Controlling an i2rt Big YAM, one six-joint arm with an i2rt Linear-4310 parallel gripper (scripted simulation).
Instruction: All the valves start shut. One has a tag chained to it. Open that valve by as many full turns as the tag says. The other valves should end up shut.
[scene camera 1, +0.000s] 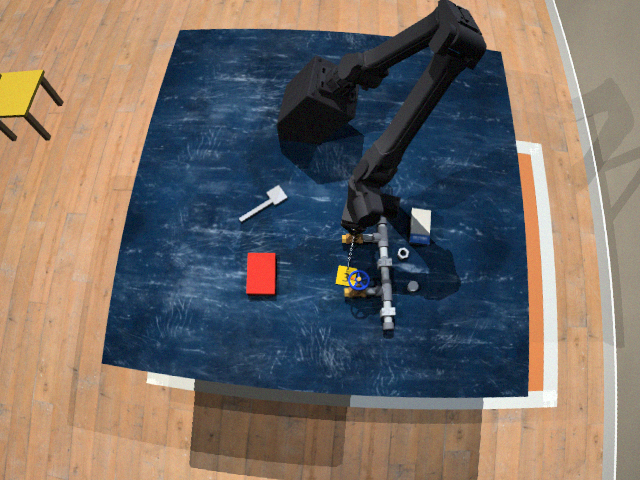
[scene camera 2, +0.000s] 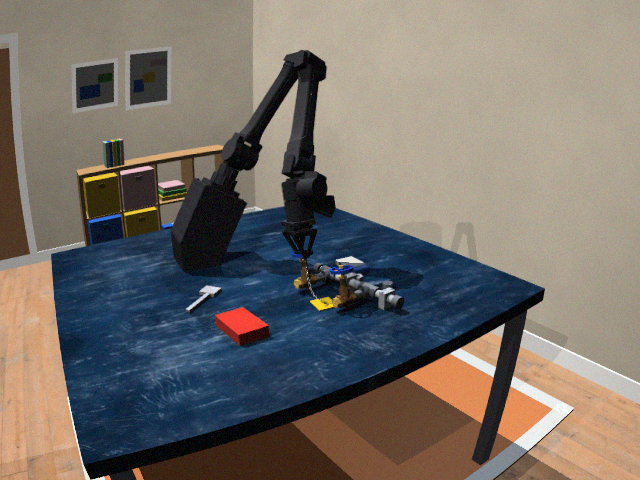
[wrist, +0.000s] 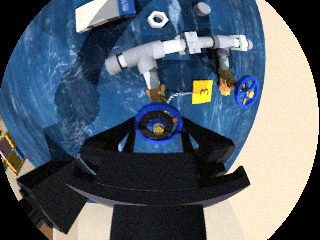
Note:
I see my gripper (scene camera 2: 303, 256) and a red block (scene camera 2: 240, 325).
The red block is seen too in scene camera 1 (scene camera 1: 261, 268). My gripper also shows in the wrist view (wrist: 158, 120).

